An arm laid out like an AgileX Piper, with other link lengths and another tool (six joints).
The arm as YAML. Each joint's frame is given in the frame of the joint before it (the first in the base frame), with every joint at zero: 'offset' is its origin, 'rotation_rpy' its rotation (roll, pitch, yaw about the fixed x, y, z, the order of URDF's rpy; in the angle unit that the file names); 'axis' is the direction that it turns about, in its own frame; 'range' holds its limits. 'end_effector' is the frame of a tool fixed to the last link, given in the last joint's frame.
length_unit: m
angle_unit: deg
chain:
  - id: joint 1
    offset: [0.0, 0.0, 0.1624]
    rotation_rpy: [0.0, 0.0, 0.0]
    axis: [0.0, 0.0, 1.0]
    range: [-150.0, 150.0]
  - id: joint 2
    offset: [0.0, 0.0, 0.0]
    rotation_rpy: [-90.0, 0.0, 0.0]
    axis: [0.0, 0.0, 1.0]
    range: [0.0, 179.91]
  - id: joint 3
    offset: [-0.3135, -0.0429, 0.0]
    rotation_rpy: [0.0, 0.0, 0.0]
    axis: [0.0, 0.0, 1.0]
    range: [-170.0, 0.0]
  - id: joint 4
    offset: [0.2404, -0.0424, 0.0]
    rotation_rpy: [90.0, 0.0, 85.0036]
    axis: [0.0, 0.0, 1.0]
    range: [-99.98, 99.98]
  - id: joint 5
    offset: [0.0, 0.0, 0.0]
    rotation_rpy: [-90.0, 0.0, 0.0]
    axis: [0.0, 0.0, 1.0]
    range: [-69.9, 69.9]
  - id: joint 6
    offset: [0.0, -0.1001, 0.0]
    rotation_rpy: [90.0, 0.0, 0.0]
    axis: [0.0, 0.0, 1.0]
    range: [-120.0, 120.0]
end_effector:
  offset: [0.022, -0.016, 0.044]
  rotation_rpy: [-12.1, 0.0, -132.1]
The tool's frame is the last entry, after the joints.
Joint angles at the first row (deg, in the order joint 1, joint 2, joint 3, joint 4, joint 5, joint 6):
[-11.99 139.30 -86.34 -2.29 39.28 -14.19]
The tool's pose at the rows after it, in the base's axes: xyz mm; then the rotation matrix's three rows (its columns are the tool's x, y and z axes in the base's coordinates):
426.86 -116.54 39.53; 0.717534 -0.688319 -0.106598; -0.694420 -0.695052 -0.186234; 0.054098 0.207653 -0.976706
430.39 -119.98 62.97; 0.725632 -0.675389 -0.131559; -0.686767 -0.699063 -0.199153; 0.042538 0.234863 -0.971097
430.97 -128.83 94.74; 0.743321 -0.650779 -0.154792; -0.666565 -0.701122 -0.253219; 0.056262 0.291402 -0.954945
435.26 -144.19 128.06; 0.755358 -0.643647 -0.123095; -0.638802 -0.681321 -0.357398; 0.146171 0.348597 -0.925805
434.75 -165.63 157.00; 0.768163 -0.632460 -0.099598; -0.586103 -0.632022 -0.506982; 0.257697 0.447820 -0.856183
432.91 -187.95 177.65; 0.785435 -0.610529 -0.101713; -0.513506 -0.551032 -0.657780; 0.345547 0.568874 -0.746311
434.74 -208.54 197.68; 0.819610 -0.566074 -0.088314; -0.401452 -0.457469 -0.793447; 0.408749 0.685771 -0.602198
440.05 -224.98 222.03; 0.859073 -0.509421 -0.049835; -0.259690 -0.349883 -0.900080; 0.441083 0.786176 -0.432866
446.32 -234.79 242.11; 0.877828 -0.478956 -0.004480; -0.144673 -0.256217 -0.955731; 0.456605 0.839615 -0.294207
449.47 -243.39 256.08; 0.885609 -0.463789 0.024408; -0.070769 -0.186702 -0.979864; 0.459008 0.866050 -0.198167
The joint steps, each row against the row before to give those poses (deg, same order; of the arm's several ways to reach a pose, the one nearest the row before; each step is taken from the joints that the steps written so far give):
[0.00 -0.87 -2.75 0.00 3.73 0.00]
[0.00 -1.48 -3.23 -1.08 6.10 -0.06]
[0.00 -2.36 -2.94 -3.71 6.40 0.39]
[0.00 -2.71 -2.00 -6.53 2.26 1.84]
[0.00 -2.27 -0.30 -10.46 0.81 3.42]
[0.00 -0.65 0.00 -12.04 1.38 3.99]
[0.00 0.06 -0.01 -12.57 1.28 2.59]
[0.00 0.00 0.00 -12.56 1.19 1.16]
[-0.12 0.00 0.01 -9.68 0.43 1.25]
[-0.59 0.00 -0.01 -6.55 0.15 0.85]

